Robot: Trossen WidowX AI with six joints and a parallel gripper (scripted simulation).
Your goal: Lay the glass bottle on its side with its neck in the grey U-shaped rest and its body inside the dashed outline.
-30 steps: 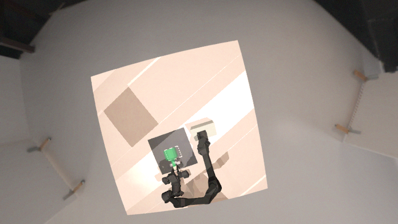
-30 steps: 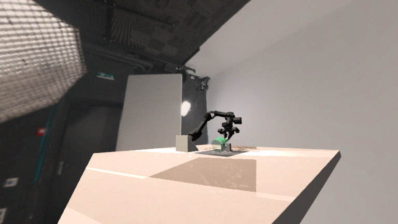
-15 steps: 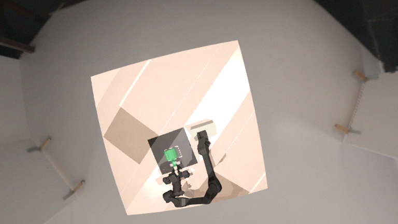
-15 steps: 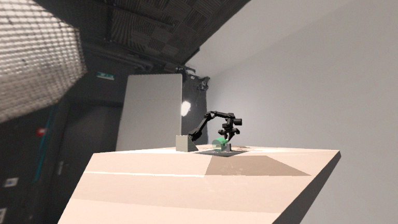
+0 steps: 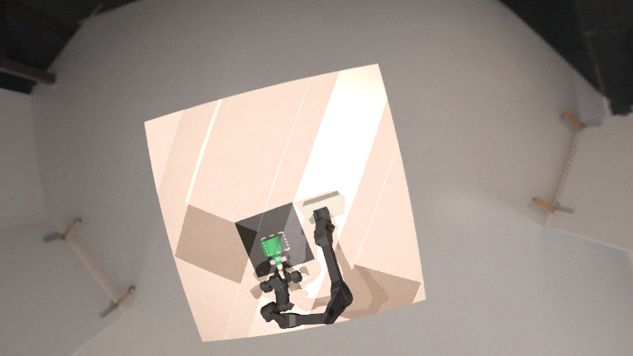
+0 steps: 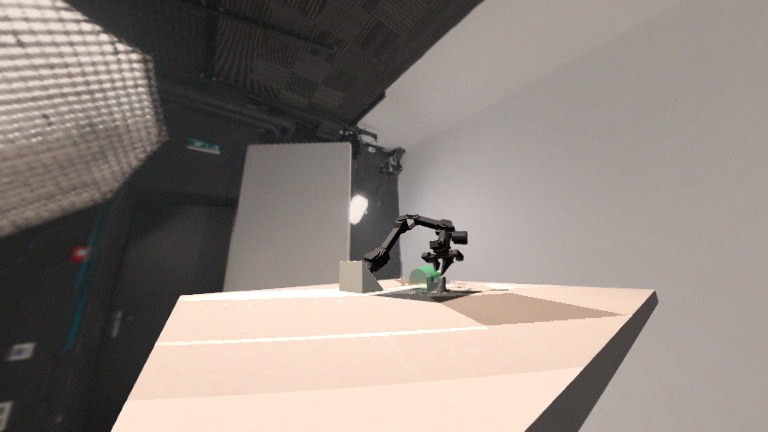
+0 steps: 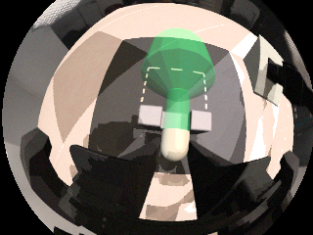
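My gripper tip is now 50 mm to the left of the green glass bottle. The rest, counted from my gripper tip: dark mat 110 mm to the right, 60 mm below.
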